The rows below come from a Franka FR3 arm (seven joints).
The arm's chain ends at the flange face. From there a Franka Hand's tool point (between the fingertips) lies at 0.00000 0.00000 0.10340 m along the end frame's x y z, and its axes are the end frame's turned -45 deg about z.
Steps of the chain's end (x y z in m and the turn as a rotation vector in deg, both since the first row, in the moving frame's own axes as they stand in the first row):
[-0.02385 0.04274 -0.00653 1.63 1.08 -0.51]
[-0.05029 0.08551 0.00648 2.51 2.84 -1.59]
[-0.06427 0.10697 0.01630 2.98 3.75 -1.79]
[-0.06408 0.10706 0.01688 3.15 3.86 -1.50]
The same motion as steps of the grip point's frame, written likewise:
[-0.04363 0.01264 -0.00659 0.39 1.92 -0.51]
[-0.08920 0.02523 0.00625 -0.23 3.78 -1.59]
[-0.11249 0.03104 0.01594 -0.54 4.76 -1.79]
[-0.11207 0.03118 0.01649 -0.50 4.96 -1.50]

